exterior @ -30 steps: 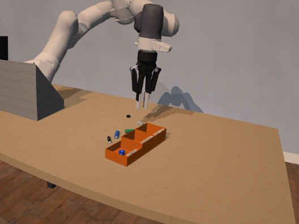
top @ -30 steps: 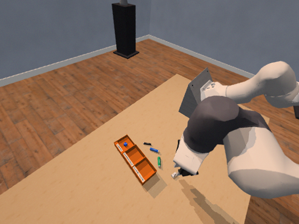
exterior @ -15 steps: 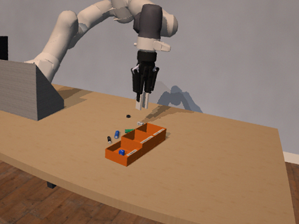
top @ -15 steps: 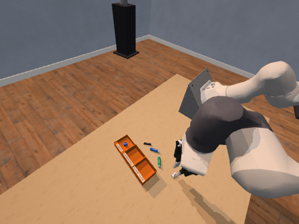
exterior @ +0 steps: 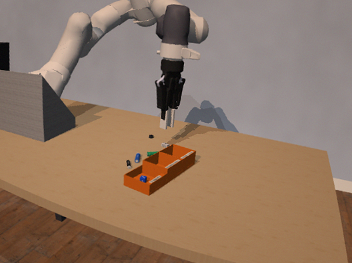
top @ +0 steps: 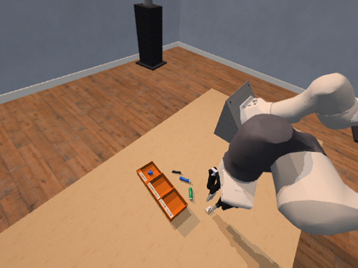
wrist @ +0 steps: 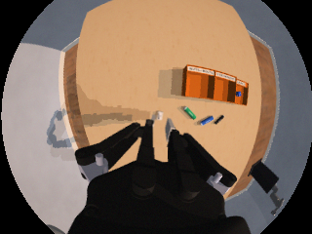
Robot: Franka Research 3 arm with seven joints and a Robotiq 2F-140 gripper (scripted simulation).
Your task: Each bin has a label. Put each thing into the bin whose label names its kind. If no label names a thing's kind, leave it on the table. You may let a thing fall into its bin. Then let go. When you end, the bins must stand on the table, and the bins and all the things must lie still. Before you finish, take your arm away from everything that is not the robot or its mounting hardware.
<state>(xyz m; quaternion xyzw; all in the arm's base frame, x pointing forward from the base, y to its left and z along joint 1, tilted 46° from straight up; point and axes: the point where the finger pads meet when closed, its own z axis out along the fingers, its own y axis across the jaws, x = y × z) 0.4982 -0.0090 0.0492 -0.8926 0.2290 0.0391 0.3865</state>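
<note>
My gripper is now 10 cm above the white piece. From my hand the other things lie so: black piece: 10 cm below, 7 cm behind, 6 cm to the left; then green battery: 10 cm below, 9 cm to the right, 1 cm behind; then blue cylinder: 14 cm to the right, 10 cm below, 5 cm behind.
</note>
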